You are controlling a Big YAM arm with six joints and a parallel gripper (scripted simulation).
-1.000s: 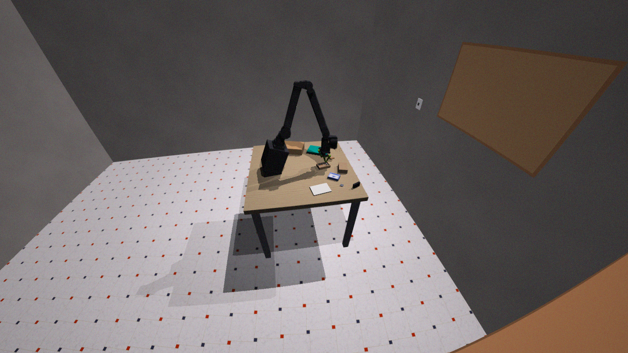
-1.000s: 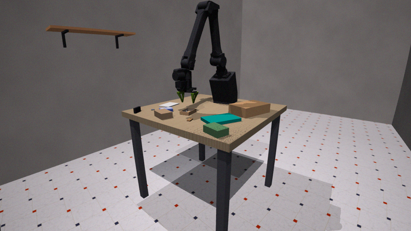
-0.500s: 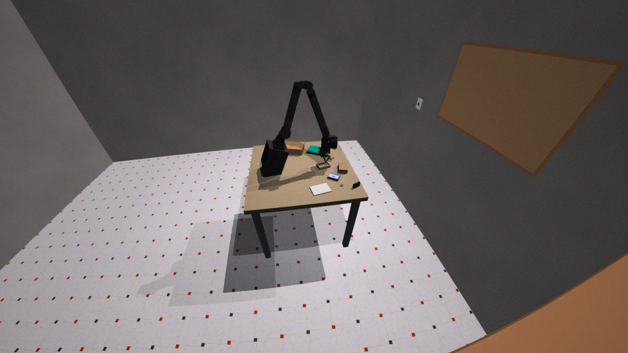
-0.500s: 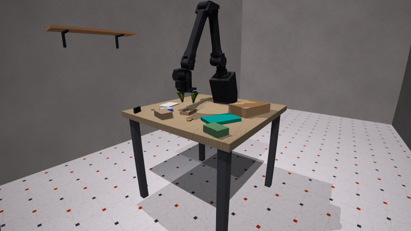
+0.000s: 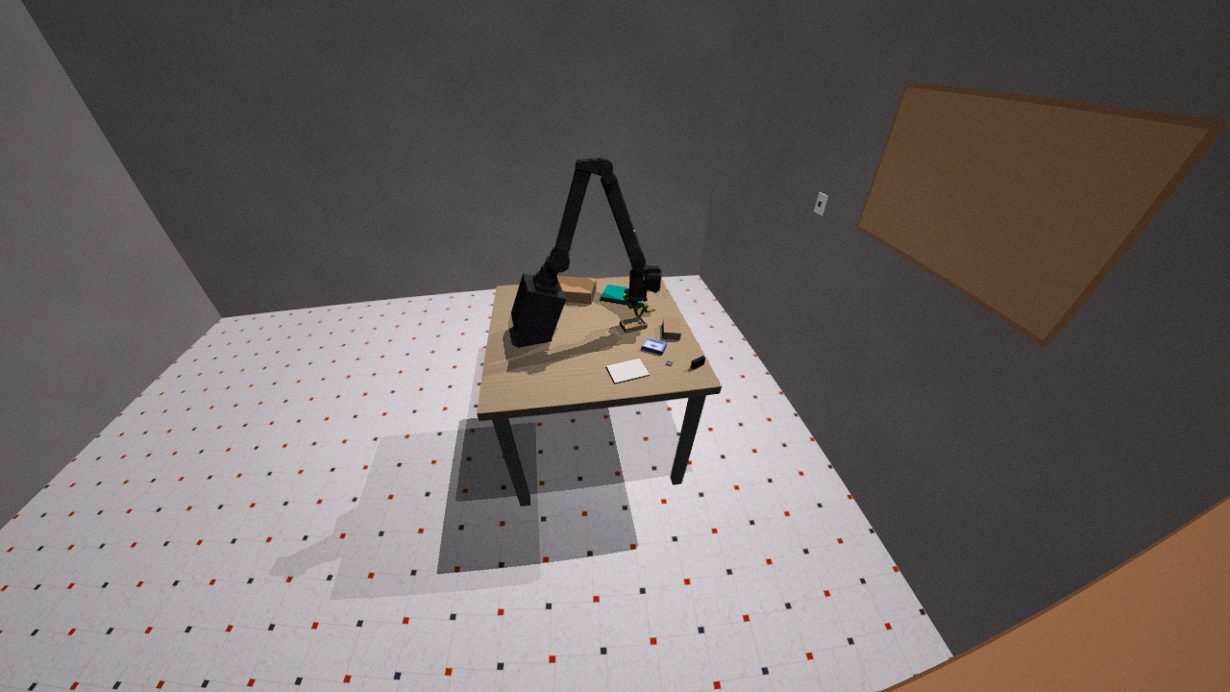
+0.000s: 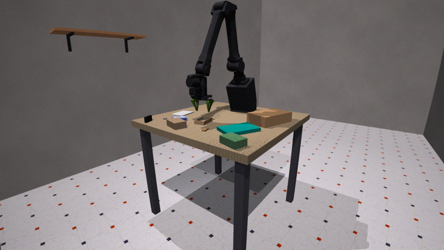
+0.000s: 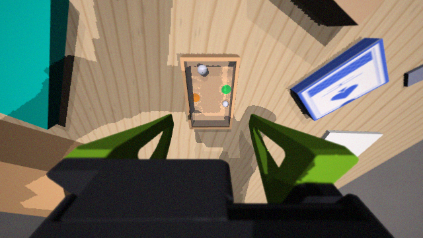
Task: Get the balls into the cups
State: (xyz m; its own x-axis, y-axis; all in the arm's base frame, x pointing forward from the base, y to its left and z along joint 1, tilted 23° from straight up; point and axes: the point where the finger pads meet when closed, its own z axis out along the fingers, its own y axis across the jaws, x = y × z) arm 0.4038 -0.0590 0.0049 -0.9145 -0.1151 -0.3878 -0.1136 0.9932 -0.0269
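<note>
The wooden puzzle is 70 mm below my hand. Also, from my hand: teal slab (30 mm ahead, 260 mm to the left, 70 mm below); then blue-and-white box (40 mm ahead, 170 mm to the right, 70 mm below); then small brown block (150 mm ahead, 80 mm to the right, 60 mm below).
</note>
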